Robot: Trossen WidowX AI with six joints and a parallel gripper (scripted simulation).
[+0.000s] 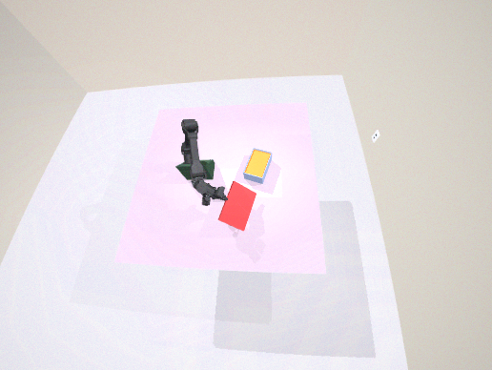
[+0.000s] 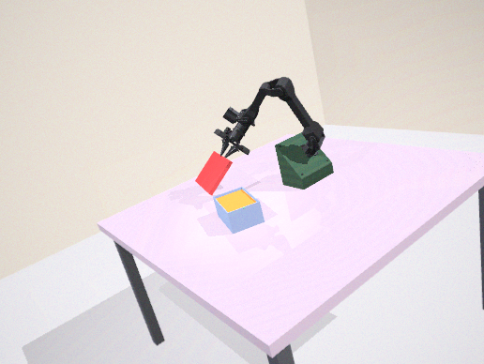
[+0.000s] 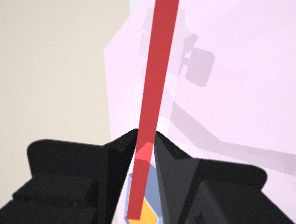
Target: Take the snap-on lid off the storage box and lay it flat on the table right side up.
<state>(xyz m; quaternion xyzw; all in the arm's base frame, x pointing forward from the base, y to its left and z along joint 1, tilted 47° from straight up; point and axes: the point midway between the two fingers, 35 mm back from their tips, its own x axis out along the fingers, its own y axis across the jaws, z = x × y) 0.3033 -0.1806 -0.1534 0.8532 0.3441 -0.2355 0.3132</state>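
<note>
My gripper tip is 6 cm short of the red lid, 5 cm above it and 1 cm to the left of it. The rest, counted from my gripper tip: light blue storage box: 31 cm to the left, 13 cm ahead, 12 cm below.
</note>
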